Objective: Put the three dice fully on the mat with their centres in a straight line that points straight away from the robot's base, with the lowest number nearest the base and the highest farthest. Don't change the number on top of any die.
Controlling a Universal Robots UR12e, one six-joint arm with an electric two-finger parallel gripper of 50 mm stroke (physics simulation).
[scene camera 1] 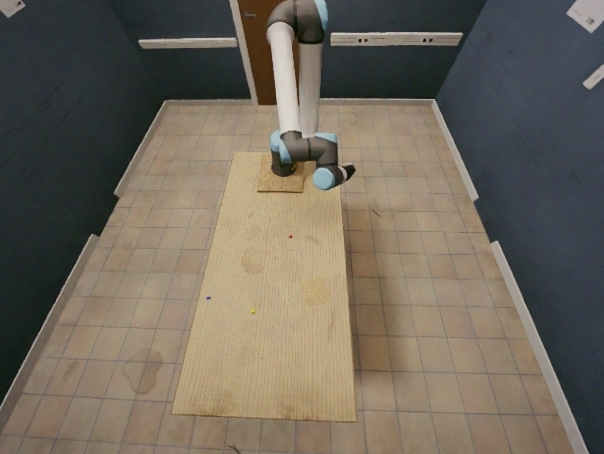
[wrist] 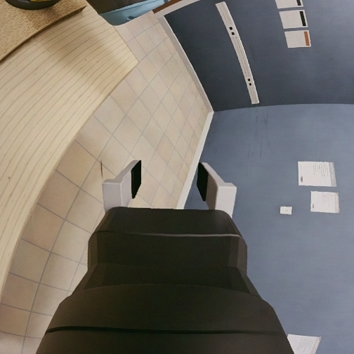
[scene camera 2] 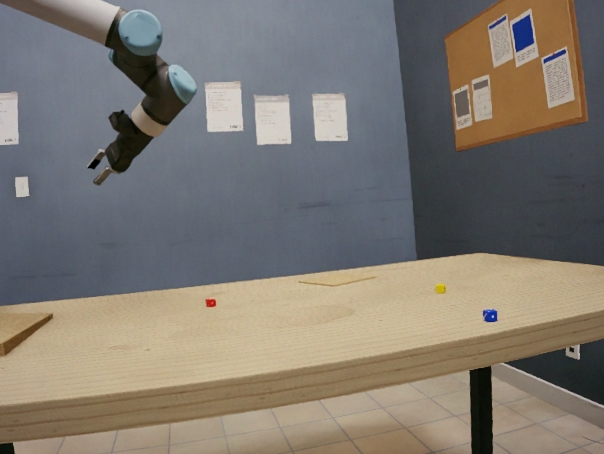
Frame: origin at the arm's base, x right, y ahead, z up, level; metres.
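Seen in the pictures: gripper, between the fingertips: (scene camera 2: 93,175); arm's base, origin of its link: (scene camera 1: 283,166).
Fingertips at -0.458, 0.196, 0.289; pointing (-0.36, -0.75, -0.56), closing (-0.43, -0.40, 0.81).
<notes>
Offsets run from my fingertips to a thing's top centre, as dx, dy, dz. Level surfaces: height alone.
A red die @(+0.268, +0.330, -0.306) (scene camera 1: 290,236) (scene camera 2: 211,302) lies on the table, the nearest of the three to the robot's base. A yellow die @(+0.346, +0.795, -0.306) (scene camera 1: 253,311) (scene camera 2: 440,288) lies farther from the base. A blue die @(+0.604, +0.789, -0.306) (scene camera 1: 208,298) (scene camera 2: 490,315) lies near the table's long left edge in scene camera 1. The numbers on top are too small to read. The thin tan mat @(+0.050, +0.618, -0.318) (scene camera 1: 316,291) (scene camera 2: 336,281) lies right of the yellow die in scene camera 1; all three dice are off it. My gripper (scene camera 2: 93,175) (wrist: 169,172) is open and empty, high above table height, tilted, far from the dice.
The robot's base stands on a raised board (scene camera 1: 267,184) (scene camera 2: 22,327) (wrist: 35,27) at one end of the table @(dz -0.322) (scene camera 1: 220,370) (scene camera 2: 150,365) (wrist: 30,120). In the wrist view the table edge, tiled floor and blue walls show beyond the fingers.
</notes>
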